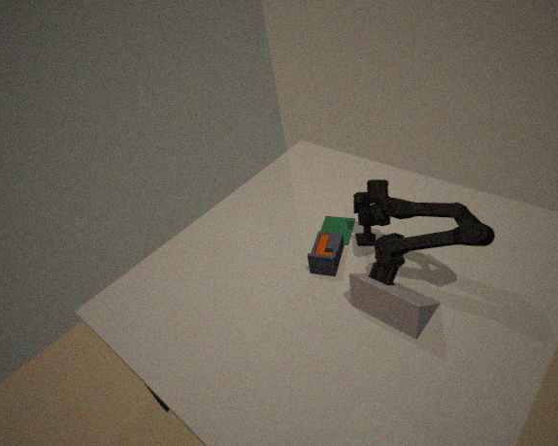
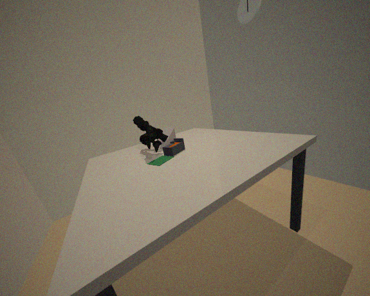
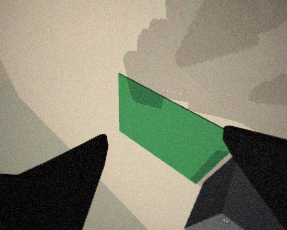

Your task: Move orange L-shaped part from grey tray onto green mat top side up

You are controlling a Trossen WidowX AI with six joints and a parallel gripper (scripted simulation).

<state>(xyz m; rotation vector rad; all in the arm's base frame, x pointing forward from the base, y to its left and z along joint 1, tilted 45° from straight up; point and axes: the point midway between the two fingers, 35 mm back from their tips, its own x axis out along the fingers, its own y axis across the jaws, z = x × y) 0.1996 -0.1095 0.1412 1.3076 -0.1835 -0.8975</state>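
My gripper tip is now 16 cm to the right of the orange L-shaped part, 1 cm short of it and 1 cm above it. Round my gripper tip: green mat (8 cm ahead, 7 cm below, 2 cm to the left).
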